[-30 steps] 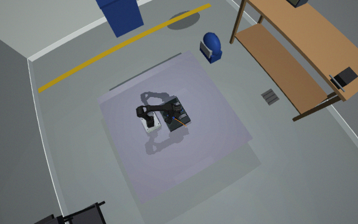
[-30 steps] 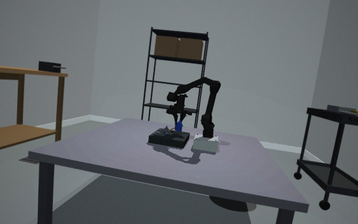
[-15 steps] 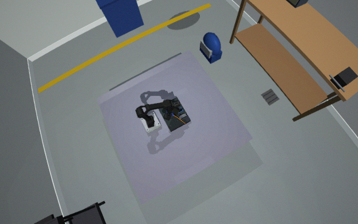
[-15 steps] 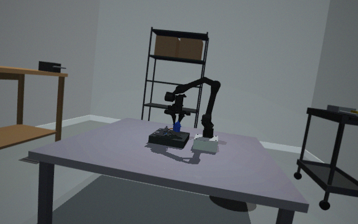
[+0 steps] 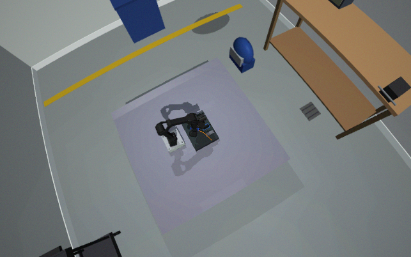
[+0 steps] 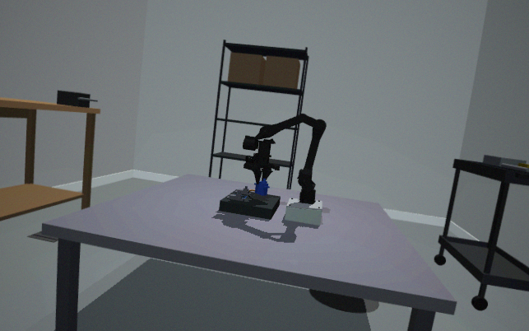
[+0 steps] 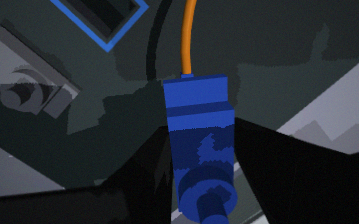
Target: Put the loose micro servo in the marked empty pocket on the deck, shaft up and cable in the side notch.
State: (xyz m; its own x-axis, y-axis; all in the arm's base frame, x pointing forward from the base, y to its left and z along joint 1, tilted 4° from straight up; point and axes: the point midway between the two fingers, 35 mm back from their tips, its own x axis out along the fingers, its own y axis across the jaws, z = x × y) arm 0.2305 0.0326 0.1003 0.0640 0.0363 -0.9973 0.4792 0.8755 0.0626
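The dark robot deck is 10 mm behind my gripper tip and 100 mm below it.
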